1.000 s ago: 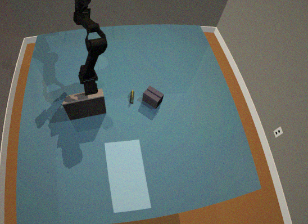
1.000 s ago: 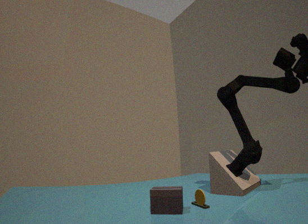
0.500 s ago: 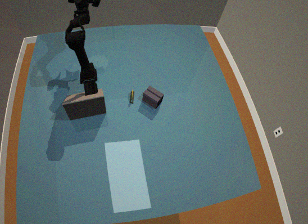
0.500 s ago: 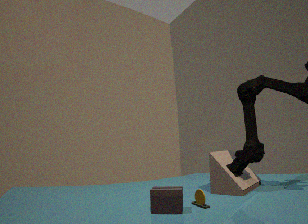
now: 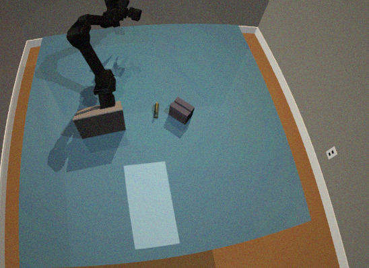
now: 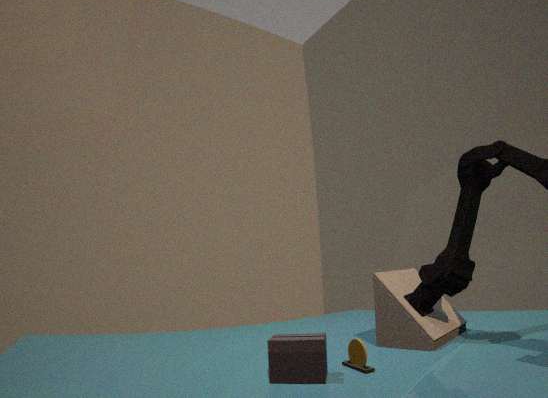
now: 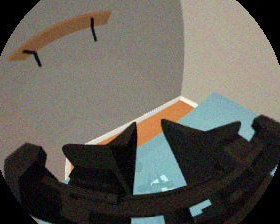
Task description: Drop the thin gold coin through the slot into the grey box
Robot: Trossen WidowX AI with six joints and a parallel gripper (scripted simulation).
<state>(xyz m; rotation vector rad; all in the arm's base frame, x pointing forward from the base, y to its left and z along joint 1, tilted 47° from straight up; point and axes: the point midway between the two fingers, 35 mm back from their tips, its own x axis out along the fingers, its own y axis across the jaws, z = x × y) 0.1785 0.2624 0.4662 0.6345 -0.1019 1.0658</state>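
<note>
My gripper tip is 20 mm short of the gold coin, 570 mm to the left of it and 170 mm above it.
</note>
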